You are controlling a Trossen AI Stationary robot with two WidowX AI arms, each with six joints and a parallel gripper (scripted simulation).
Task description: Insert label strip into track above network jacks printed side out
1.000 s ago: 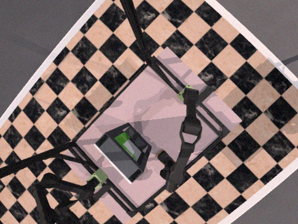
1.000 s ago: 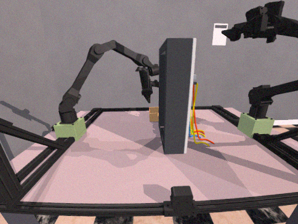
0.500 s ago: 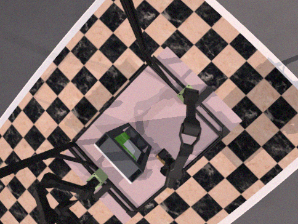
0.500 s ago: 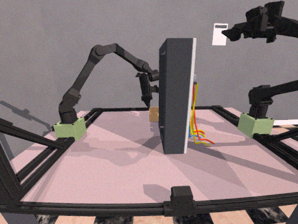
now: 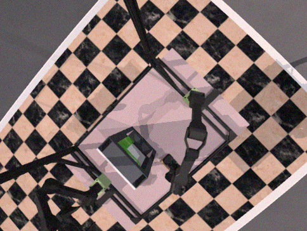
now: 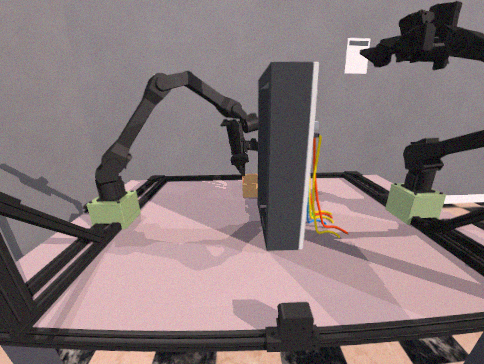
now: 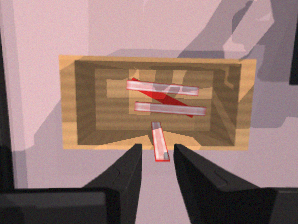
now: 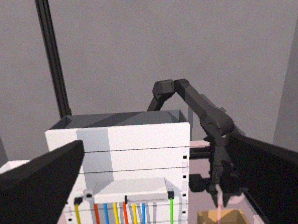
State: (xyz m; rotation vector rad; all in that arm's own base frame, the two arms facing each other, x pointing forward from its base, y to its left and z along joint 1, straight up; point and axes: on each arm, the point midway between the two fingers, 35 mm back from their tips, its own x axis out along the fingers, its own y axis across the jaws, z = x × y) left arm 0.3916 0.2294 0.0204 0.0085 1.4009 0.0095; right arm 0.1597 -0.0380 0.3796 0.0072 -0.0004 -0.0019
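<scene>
The label strip is 6 cm below my left hand and 1 cm to the right of it. From my left hand the other things lie so: rack panel 26 cm behind, 14 cm to the right, 10 cm above.
</scene>
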